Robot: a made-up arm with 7 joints.
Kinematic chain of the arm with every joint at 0, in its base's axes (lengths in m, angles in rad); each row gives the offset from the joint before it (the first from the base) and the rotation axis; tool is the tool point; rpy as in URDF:
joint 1: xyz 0 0 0.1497 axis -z
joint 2: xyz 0 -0.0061 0.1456 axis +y
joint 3: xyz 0 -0.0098 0.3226 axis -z
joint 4: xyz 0 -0.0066 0.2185 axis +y
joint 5: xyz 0 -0.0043 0.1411 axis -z
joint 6: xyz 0 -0.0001 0.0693 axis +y
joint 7: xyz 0 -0.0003 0.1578 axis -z
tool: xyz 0 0 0 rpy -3.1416 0 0
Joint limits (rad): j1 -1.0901..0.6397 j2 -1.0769..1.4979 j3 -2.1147..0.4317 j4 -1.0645..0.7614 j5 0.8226..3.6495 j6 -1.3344..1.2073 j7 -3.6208..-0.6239
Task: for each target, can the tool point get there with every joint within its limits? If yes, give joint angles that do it. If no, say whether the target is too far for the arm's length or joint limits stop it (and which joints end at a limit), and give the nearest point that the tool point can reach.
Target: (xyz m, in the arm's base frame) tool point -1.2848 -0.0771 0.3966
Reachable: no: too far | nearest point -0.8371 -0.0502 0.4825 | short by 0.457 m
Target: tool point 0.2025 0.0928 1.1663
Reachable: yes | joints -0.4079 0.2378 -1.5148 0.2590 3.1481 0.4666 -2.8899
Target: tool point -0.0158 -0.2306 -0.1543
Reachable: no: joint limits stop it (at a limit: joint 1, joint 2, joint 3, joint 4, joint 6) | nearest point 0.3190 -0.5249 0.1172 | short by 0.522 m
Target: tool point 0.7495 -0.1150 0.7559
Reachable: yes | joints 0.3026 0.9869 -1.1265 0.4194 1.1287 -0.2881 -2.1748
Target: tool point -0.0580 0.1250 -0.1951
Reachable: no: joint limits stop it (at a limit: joint 1, joint 2, joint 4, joint 6) | nearest point 0.2454 0.5855 0.0673 | short by 0.611 m
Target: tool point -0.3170 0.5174 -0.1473
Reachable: no: joint limits stop it (at a limit: joint 1, joint 2, joint 4) | nearest point -0.4476 0.4485 0.2981 | short by 0.469 m
